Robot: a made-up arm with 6 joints.
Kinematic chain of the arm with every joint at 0, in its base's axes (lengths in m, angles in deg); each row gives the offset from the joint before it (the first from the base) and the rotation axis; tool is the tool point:
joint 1: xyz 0 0 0.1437 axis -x
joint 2: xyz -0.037 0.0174 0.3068 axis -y
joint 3: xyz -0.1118 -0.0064 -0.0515 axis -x
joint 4: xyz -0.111 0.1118 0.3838 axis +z
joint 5: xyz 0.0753 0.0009 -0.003 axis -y
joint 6: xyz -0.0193 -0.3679 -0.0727 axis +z
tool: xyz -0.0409 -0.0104 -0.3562
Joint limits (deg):
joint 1: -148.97..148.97
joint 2: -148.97..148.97
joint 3: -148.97..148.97
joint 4: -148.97..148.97
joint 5: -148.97..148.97
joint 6: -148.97..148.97
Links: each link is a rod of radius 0.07 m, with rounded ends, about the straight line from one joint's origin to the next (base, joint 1, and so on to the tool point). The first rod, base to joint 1, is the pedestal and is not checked.
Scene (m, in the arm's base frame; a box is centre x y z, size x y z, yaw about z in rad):
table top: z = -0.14
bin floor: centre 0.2 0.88 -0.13 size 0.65 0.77 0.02 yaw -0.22
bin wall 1: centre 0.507 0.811 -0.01 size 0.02 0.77 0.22 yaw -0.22
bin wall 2: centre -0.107 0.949 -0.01 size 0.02 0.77 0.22 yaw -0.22
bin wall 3: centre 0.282 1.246 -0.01 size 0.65 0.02 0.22 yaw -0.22
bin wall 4: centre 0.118 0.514 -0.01 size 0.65 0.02 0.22 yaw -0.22
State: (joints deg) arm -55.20 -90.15 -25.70 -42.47 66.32 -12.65
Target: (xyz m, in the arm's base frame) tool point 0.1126 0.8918 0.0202
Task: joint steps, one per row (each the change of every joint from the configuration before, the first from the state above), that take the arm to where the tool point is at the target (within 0.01 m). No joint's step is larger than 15 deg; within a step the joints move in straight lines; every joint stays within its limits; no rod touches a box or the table.
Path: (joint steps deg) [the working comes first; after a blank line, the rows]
Joints at the target: 87.64 -107.87 -26.44 -102.66 5.28 -8.06
Straight joint move there: clear.

1: 14.28 -1.77 -0.07 -6.02 -6.10 0.46
2: 14.29 -1.77 -0.08 -6.02 -6.11 0.46
3: 14.28 -1.78 -0.07 -6.02 -6.10 0.46
4: 14.28 -1.77 -0.07 -6.02 -6.10 0.45
5: 14.29 -1.77 -0.08 -6.02 -6.11 0.46
6: 14.28 -1.77 -0.07 -6.02 -6.10 0.46
7: 14.29 -1.77 -0.08 -6.02 -6.11 0.46
8: 14.28 -1.77 -0.07 -6.01 -6.10 0.46
9: 14.28 -1.78 -0.07 -6.02 -6.10 0.46
10: 14.29 -1.77 -0.08 -6.02 -6.11 0.46

